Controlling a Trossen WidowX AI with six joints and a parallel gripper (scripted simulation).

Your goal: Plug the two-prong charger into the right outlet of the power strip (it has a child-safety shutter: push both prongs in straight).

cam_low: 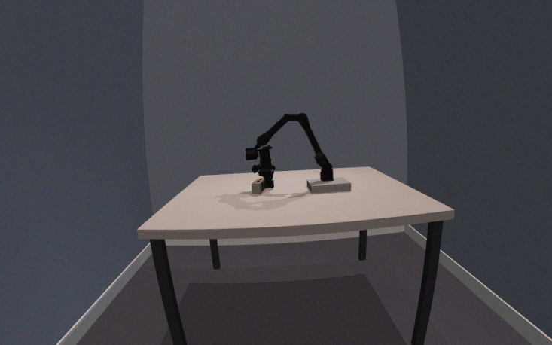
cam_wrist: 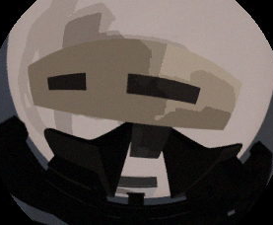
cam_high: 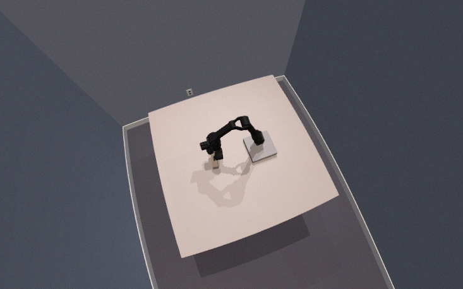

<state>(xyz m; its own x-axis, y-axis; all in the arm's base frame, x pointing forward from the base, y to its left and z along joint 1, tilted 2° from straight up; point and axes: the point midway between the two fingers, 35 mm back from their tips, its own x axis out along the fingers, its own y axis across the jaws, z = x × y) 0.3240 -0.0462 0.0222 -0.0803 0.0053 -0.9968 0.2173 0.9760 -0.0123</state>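
My gripper tip is 2 cm short of the black two-prong charger and 1 cm below it.
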